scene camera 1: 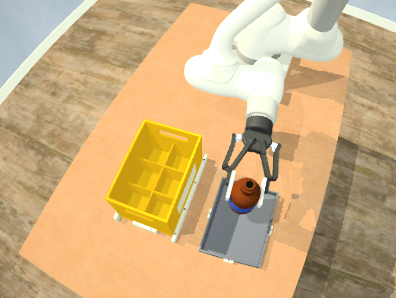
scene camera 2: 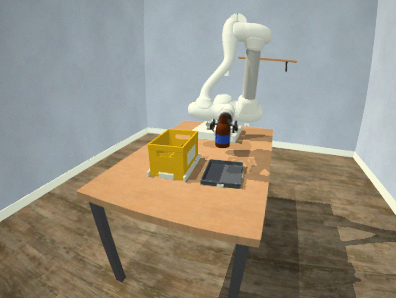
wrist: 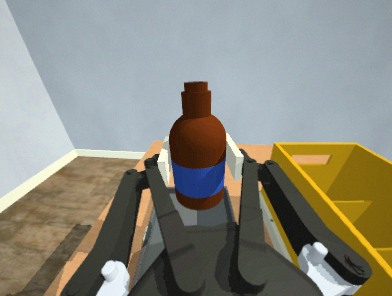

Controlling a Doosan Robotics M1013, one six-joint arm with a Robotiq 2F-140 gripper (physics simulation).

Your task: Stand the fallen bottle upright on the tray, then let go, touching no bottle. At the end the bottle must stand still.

In view: my gripper [scene camera 1: 243, 202] and a brown bottle [scene camera 1: 245, 193].
The brown bottle also shows in the wrist view [wrist: 197, 140]. My gripper also shows in the wrist view [wrist: 197, 144].
